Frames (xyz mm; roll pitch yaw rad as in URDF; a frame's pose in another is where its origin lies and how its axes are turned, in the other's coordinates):
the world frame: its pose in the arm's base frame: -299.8 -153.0 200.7 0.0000 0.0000 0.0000
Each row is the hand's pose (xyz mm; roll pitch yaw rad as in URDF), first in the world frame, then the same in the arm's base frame.
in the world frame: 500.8 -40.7 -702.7 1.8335 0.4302 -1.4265
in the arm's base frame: 201.0 -193.7 -502.0 1.8335 0.4302 -1.4265
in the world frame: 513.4 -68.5 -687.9 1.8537 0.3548 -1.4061
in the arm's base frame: 213.6 -221.5 -487.2 1.8537 0.3548 -1.4061
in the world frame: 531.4 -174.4 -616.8 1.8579 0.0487 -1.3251
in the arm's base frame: 231.6 -327.4 -416.1 1.8579 0.0487 -1.3251
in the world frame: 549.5 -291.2 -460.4 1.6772 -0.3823 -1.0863
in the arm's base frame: 249.7 -444.2 -259.7 1.6772 -0.3823 -1.0863
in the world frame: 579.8 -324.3 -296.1 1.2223 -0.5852 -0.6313
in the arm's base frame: 280.0 -477.3 -95.4 1.2223 -0.5852 -0.6313
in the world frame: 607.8 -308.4 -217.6 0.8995 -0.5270 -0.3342
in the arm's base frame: 308.0 -461.4 -16.9 0.8995 -0.5270 -0.3342
